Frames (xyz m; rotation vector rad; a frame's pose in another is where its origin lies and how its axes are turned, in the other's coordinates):
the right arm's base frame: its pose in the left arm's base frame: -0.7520 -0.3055 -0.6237 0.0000 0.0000 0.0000
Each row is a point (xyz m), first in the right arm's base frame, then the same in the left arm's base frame.
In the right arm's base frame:
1: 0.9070 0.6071 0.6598
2: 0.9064 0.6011 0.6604
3: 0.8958 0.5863 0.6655
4: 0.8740 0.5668 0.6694
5: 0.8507 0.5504 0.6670
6: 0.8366 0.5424 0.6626
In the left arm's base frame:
1: 0.1550 0.3016 0.0361
2: 0.1544 0.2956 0.0367
3: 0.1438 0.2808 0.0418
4: 0.1220 0.2613 0.0457
5: 0.0987 0.2449 0.0433
6: 0.0846 0.2369 0.0389

